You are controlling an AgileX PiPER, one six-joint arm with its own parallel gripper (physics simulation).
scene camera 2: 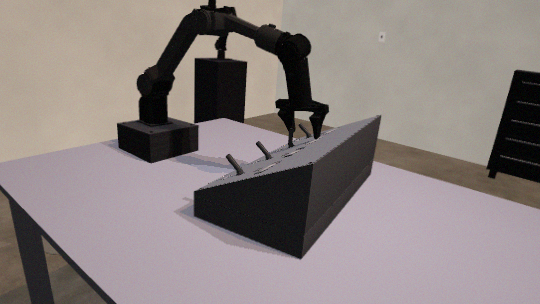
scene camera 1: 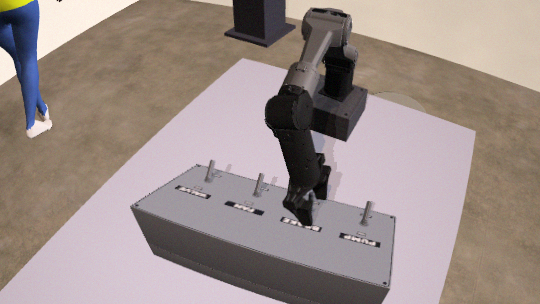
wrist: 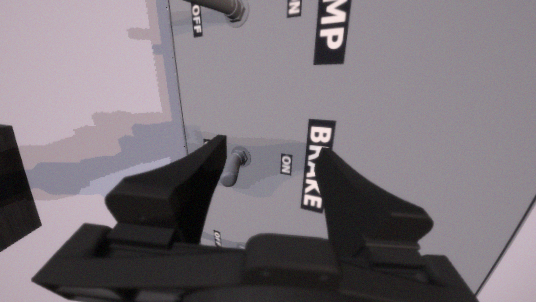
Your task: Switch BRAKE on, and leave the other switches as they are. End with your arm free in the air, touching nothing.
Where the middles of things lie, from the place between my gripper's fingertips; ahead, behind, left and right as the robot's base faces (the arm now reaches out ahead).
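Scene:
Grey sloped switch box (scene camera 1: 220, 227): my gripper 5 cm above it, 6 cm short of it, 6 cm to the left of it.

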